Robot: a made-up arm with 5 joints.
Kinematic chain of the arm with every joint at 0, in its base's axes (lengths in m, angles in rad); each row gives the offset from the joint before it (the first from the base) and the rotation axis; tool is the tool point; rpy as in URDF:
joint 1: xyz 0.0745 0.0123 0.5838 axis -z
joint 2: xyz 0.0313 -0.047 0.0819 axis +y
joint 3: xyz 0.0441 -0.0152 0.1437 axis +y
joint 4: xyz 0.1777 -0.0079 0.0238 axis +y
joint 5: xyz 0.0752 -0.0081 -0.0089 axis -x
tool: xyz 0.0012 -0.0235 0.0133 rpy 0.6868 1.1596 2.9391
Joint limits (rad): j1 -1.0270..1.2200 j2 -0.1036..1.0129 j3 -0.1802..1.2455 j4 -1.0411..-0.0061 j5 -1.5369..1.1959
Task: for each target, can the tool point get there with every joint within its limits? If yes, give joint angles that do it. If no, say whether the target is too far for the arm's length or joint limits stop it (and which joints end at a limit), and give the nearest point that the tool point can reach.
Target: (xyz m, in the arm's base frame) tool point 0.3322 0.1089 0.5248
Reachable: yes | joints -0.6873 0.7115 0.7743 -0.6517 0.6507
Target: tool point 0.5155 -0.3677 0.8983
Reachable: no: too far | nearest point 0.3675 -0.2401 0.8156 | short by 0.212 m
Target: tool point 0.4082 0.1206 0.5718
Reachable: yes | joints -0.5998 0.6379 0.2456 -0.3605 -1.2062
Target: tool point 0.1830 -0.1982 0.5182
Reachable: yes | joints 0.7353 0.5746 0.9173 -0.1934 0.8654
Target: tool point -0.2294 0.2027 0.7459
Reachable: no: joint limits stop it (at a limit: joint 1, joint 2, joint 3, joint 4, joint 5) | nearest point -0.0090 -0.0281 0.5127 | short by 0.395 m
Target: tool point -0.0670 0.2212 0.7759
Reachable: no: joint limits stop it (at a limit: joint 1, joint 2, joint 3, joint 4, joint 5) | nearest point 0.2591 0.1737 0.6715 | short by 0.346 m
